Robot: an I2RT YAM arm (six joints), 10 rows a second.
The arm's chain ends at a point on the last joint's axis. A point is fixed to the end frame.
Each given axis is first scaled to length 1.
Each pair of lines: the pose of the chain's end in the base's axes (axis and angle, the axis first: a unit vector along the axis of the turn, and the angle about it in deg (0 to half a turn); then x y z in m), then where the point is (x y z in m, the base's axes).
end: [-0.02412 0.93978 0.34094 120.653 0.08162 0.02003 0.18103]
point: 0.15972 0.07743 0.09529
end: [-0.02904 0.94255 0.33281 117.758 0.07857 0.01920 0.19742]
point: 0.16168 0.07388 0.11467
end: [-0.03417 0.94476 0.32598 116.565 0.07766 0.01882 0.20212]
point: 0.16278 0.07182 0.12031
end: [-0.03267 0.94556 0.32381 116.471 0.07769 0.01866 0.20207]
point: 0.16307 0.07111 0.12018
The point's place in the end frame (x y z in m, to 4 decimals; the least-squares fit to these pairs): 0.0455 -0.0180 0.1198
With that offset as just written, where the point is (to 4 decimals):
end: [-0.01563 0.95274 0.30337 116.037 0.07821 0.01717 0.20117]
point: 0.1653 0.0645 0.1180
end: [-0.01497 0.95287 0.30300 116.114 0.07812 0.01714 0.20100]
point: 0.1651 0.0644 0.1176
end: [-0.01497 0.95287 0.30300 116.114 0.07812 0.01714 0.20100]
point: 0.1651 0.0644 0.1176
